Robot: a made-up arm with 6 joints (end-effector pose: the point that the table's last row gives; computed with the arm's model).
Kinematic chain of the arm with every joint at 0, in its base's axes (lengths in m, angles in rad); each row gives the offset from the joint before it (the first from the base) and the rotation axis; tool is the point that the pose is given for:
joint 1: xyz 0 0 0.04 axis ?
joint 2: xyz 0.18 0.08 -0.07 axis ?
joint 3: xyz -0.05 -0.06 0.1 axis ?
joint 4: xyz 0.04 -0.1 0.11 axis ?
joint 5: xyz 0 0.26 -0.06 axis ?
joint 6: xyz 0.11 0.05 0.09 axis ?
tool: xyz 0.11 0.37 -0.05
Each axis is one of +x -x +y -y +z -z.
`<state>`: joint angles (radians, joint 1 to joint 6).
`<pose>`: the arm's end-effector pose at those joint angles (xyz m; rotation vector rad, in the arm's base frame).
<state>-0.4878 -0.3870 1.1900 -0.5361 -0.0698 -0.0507</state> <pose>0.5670 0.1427 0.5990 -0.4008 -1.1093 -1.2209</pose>
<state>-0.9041 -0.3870 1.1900 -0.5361 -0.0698 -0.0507</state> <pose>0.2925 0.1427 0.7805 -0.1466 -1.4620 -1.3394</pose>
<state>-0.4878 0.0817 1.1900 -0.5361 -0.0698 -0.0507</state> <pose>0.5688 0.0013 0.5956 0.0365 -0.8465 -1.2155</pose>
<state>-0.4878 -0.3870 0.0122 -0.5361 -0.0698 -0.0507</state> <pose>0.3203 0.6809 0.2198 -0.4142 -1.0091 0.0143</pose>
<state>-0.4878 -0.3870 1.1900 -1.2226 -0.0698 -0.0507</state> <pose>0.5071 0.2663 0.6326 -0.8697 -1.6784 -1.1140</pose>
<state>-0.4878 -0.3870 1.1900 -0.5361 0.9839 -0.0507</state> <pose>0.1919 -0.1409 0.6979 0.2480 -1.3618 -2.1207</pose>
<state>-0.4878 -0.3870 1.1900 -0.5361 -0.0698 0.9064</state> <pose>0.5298 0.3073 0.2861 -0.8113 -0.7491 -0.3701</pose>
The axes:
joint 1: +y
joint 2: +x
joint 3: -z
joint 4: +y
joint 5: -z
joint 6: +z

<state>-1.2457 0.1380 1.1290 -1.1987 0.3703 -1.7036</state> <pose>-0.3912 -0.2833 0.2968 -1.8826 0.8939 1.4603</pose>
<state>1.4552 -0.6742 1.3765 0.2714 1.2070 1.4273</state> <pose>0.1944 0.0933 -0.5505 -1.1214 1.0711 -0.6385</pose>
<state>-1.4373 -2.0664 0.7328 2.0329 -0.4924 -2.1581</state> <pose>0.1202 -0.1320 0.1027 -0.9078 -0.3571 2.5704</pose>
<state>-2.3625 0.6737 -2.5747 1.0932 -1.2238 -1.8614</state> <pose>0.4620 -0.1972 0.1096 -2.2967 -2.1148 -0.1737</pose>
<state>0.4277 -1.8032 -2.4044 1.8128 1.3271 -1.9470</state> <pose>0.1368 0.3259 -0.3661 -1.2727 -1.6448 1.4390</pose>
